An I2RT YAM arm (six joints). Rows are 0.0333 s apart.
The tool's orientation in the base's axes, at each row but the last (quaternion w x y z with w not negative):
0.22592, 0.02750, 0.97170, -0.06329
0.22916, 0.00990, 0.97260, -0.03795
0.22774, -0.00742, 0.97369, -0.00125
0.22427, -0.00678, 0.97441, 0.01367
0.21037, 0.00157, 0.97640, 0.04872
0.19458, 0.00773, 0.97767, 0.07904
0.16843, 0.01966, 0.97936, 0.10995
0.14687, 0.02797, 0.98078, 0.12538
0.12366, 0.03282, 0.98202, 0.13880
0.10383, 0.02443, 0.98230, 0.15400
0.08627, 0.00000, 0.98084, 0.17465
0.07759, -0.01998, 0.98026, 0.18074
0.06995, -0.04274, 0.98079, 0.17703
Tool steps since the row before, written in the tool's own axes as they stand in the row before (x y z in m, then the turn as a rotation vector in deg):
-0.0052, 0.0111, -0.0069, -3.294, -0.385, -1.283
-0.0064, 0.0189, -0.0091, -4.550, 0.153, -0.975
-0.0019, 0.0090, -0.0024, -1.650, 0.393, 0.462
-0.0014, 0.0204, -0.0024, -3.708, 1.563, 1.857
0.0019, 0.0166, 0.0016, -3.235, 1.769, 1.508
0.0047, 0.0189, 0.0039, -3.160, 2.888, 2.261
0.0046, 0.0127, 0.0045, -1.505, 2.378, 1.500
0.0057, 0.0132, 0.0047, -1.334, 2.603, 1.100
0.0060, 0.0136, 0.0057, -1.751, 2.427, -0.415
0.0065, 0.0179, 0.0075, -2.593, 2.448, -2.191
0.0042, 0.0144, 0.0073, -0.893, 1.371, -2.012
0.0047, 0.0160, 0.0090, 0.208, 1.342, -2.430
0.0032, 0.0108, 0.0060, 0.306, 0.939, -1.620
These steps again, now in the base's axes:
0.0026, 0.0118, 0.0072, 2.362, -0.289, 2.642
0.0024, 0.0195, 0.0097, 3.643, 0.220, 2.891
0.0005, 0.0090, 0.0029, 1.678, 0.418, 0.315
-0.0002, 0.0203, 0.0033, 4.116, 1.644, -0.011
-0.0014, 0.0167, -0.0006, 3.538, 1.827, 0.131
-0.0032, 0.0195, -0.0024, 3.738, 3.049, -0.408
-0.0028, 0.0137, -0.0028, 1.923, 2.518, -0.361
-0.0038, 0.0144, -0.0026, 1.646, 2.656, 0.019
-0.0040, 0.0151, -0.0029, 1.662, 2.046, 1.477
-0.0045, 0.0198, -0.0028, 2.110, 1.470, 3.302
-0.0033, 0.0161, -0.0025, 0.498, 0.571, 2.480
-0.0044, 0.0181, -0.0034, -0.648, 0.382, 2.680
-0.0036, 0.0120, -0.0024, -0.602, 0.286, 1.776

